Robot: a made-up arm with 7 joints.
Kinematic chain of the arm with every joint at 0, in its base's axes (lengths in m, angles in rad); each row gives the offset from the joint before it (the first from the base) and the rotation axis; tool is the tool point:
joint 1: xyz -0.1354 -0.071 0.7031 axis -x
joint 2: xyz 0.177 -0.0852 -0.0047 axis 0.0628 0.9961 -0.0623
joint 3: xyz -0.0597 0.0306 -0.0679 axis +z
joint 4: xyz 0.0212 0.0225 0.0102 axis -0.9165 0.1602 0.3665
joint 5: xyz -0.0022 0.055 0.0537 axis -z
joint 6: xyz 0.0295 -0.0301 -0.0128 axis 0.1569 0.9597 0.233
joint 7: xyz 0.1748 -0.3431 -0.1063 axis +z
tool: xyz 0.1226 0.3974 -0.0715
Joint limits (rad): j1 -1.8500..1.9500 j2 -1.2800..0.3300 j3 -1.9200..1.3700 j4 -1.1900..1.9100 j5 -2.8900..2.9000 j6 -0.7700..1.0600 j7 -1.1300..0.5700
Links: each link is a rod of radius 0.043 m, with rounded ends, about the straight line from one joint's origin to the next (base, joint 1, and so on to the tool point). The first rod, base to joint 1, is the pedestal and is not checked.
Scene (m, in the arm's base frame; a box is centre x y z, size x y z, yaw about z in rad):
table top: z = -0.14
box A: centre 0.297 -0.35 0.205 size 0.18 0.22 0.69 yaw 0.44
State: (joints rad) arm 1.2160 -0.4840 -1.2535 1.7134 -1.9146 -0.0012 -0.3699
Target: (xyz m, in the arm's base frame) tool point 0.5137 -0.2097 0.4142
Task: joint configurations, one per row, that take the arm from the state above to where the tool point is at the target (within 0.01 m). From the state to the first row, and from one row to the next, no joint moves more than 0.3 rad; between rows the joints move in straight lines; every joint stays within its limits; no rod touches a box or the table.
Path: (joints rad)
1: 1.4607 -0.7451 -1.4757 1.7789 -1.7207 0.0923 -0.5401
2: 1.7053 -1.0062 -1.6978 1.8445 -1.5269 0.1857 -0.7104
3: 1.9500 -1.2673 -1.9200 1.9100 -1.3330 0.2792 -0.8806
4: 1.6987 -1.1861 -1.7412 1.7320 -1.4782 0.0655 -0.7158
5: 1.4473 -1.1050 -1.5624 1.5540 -1.6235 -0.1482 -0.5509
6: 1.1960 -1.0239 -1.3836 1.3759 -1.7687 -0.3619 -0.3861
7: 0.9447 -0.9427 -1.2048 1.1979 -1.9139 -0.5756 -0.2213
8: 1.1180 -0.8713 -1.4880 1.2691 -1.7672 -0.3592 -0.3778

